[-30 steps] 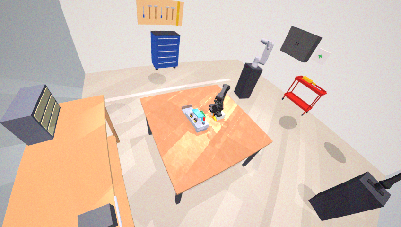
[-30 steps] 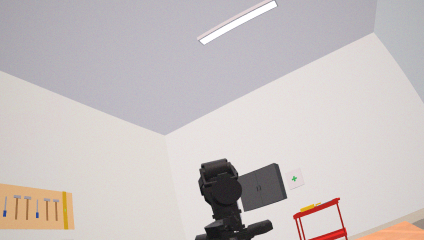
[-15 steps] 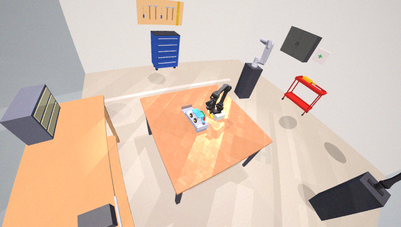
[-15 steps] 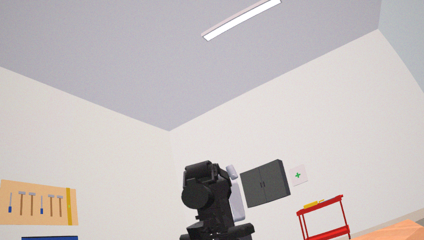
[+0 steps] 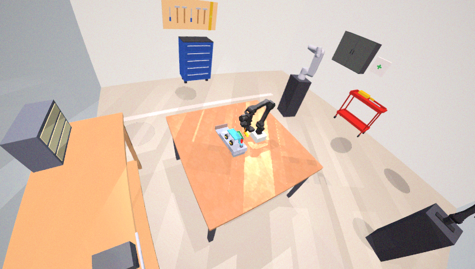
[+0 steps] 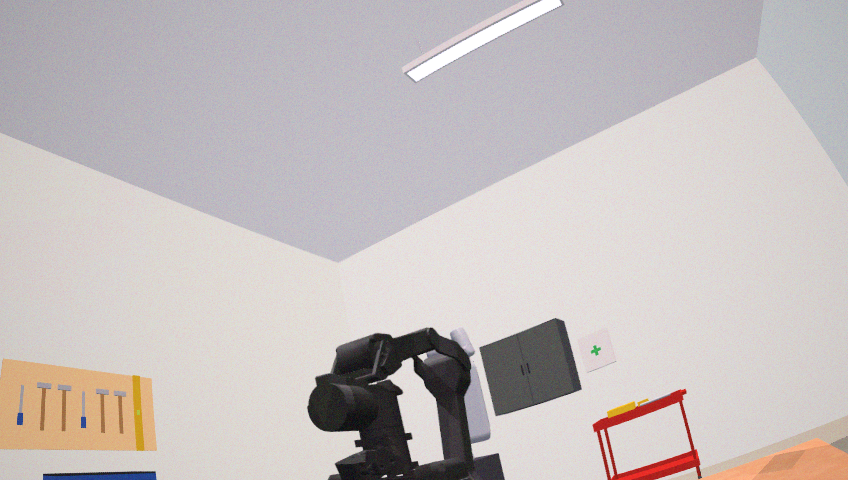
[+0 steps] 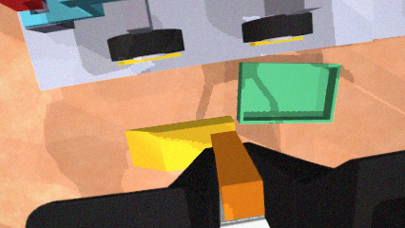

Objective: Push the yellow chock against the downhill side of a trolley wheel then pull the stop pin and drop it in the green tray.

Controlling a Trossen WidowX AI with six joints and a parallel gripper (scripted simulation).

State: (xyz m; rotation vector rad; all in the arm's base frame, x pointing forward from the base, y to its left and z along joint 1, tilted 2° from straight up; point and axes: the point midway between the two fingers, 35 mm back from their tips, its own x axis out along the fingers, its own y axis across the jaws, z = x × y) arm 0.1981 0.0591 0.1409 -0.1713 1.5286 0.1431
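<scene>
Right now the red-headed stop pin is 120 mm to the left of my gripper tip, 70 mm ahead of it and 40 mm below it. The rest, counted from my gripper tip: yellow chock: 20 mm to the left, 10 mm below; trolley: 110 mm ahead, 60 mm below, 20 mm to the left; grey ramp: 120 mm below, 120 mm ahead, 10 mm to the left.
</scene>
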